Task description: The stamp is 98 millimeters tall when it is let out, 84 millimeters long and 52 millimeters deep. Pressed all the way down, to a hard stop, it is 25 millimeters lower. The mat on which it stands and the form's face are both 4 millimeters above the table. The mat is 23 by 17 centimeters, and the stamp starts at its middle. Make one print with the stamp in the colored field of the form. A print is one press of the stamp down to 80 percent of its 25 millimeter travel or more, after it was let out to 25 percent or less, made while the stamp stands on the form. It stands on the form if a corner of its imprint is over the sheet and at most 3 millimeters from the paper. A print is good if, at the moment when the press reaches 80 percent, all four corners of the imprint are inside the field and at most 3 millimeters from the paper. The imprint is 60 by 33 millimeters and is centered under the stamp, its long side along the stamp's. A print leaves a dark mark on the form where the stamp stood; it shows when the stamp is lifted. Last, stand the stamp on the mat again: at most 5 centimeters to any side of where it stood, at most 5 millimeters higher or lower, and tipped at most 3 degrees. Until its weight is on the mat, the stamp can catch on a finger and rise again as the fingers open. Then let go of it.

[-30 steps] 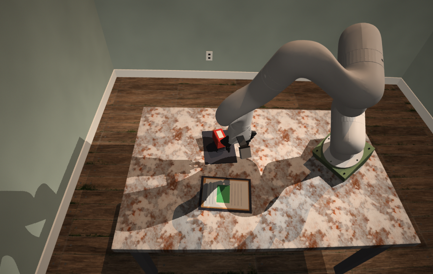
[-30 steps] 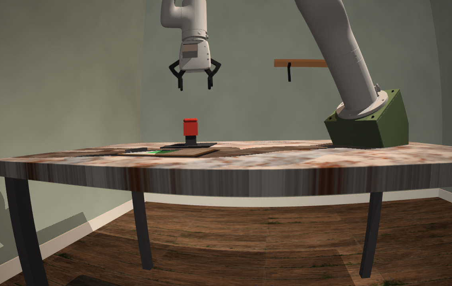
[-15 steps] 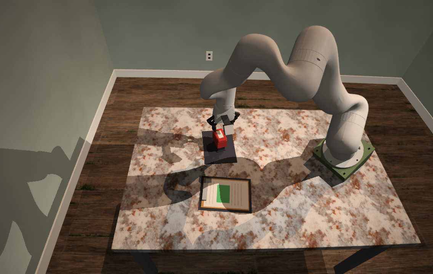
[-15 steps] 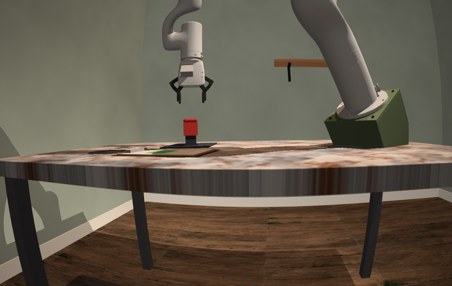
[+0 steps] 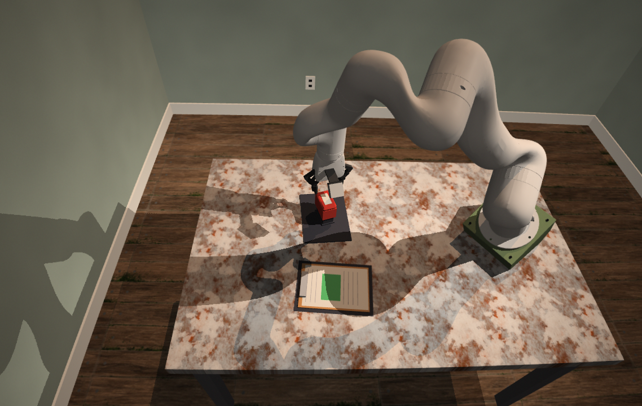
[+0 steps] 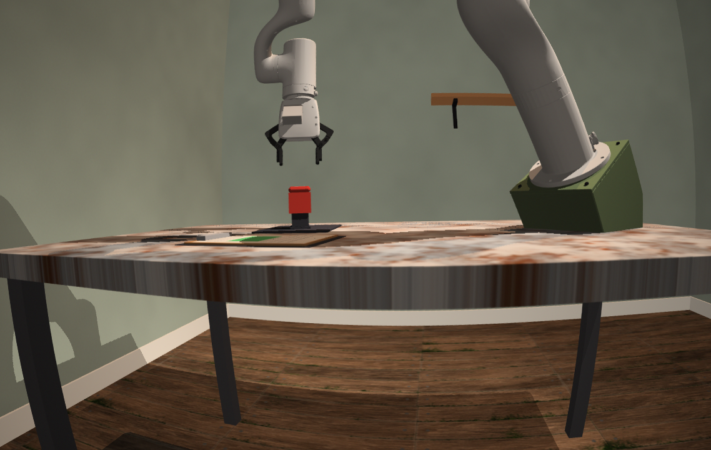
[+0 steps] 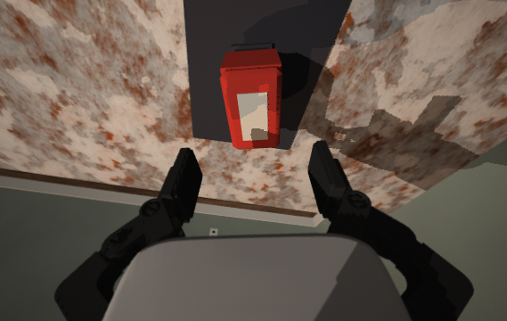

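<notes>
Right now the red stamp is 120 mm below my hand. Round my hand: form 280 mm to the left, 160 mm below, 70 mm behind; black base 150 mm below; dark mat 160 mm below.
</notes>
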